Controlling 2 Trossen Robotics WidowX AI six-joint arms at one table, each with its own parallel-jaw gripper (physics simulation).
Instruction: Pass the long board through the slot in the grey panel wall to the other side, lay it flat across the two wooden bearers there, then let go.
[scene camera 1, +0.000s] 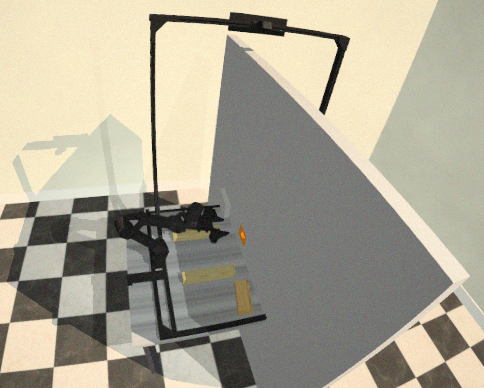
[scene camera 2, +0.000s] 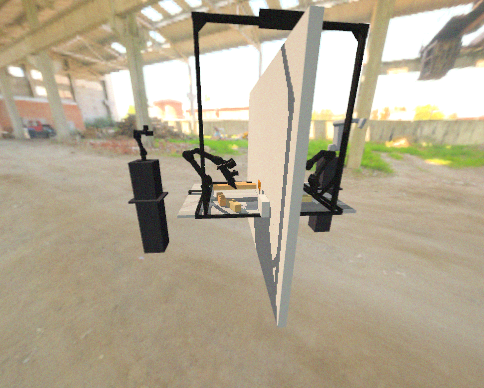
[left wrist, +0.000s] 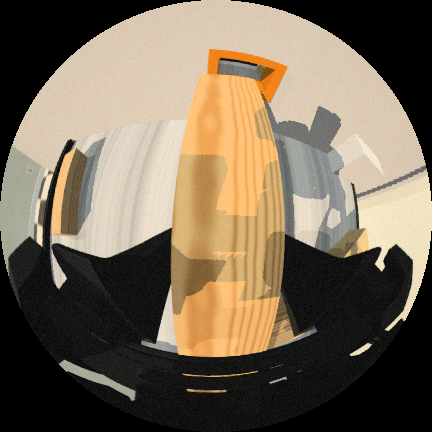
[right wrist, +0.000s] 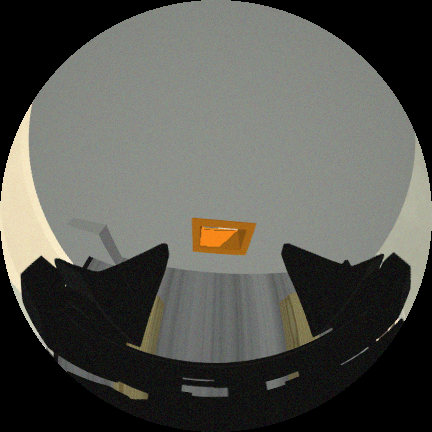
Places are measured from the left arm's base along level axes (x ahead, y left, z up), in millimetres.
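Pixels of known places: left gripper, between the fingertips: (scene camera 2: 235, 187) (left wrist: 224, 232); right gripper, between the fingertips: (scene camera 1: 226, 226) (right wrist: 227, 250); right arm's base, origin of its link: (scene camera 1: 158, 263) (scene camera 2: 313, 192).
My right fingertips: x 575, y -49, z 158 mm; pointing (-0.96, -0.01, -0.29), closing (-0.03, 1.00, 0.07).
For each thing: its top centre in the pictures, then the offset to it from my right fingertips. "pt": a spot on its surface instead.
- long wooden board, centre of its top: (left wrist: 233, 250) (scene camera 2: 234, 184) dx -340, dy +19, dz -69 mm
- orange-rimmed slot, a spot on its surface: (left wrist: 277, 82) pt dx -144, dy -39, dz -72 mm
- tan block, centre of its top: (scene camera 1: 243, 294) dx -19, dy +302, dz -140 mm
- pale bracket, a spot on its surface: (scene camera 2: 264, 205) pt dx -176, dy -366, dz -101 mm
The long wooden board (scene camera 2: 240, 186) (left wrist: 225, 200) is level above the table, on the left arm's side of the grey panel wall (scene camera 1: 320, 200) (right wrist: 220, 125). My left gripper (scene camera 2: 234, 186) (left wrist: 224, 232) is shut on it. The board's far end overlaps the lower edge of the orange-rimmed slot (left wrist: 277, 82) (right wrist: 196, 235) (scene camera 1: 240, 229) in the left wrist view; I cannot tell whether it is inside. No board sticks out on the right arm's side. My right gripper (scene camera 1: 225, 226) (right wrist: 227, 250) is open and empty, facing the slot above the two wooden bearers (scene camera 1: 209, 274) (scene camera 1: 190, 235), which lie parallel.
A tan block (scene camera 1: 243, 297) lies by the wall's foot on the right arm's side. Small wooden blocks (scene camera 2: 221, 200) (scene camera 2: 235, 206) lie on the left arm's side. A pale bracket (scene camera 2: 264, 205) stands against the wall. Black frame posts (scene camera 1: 154, 115) (scene camera 2: 200, 100) rise beside the table.
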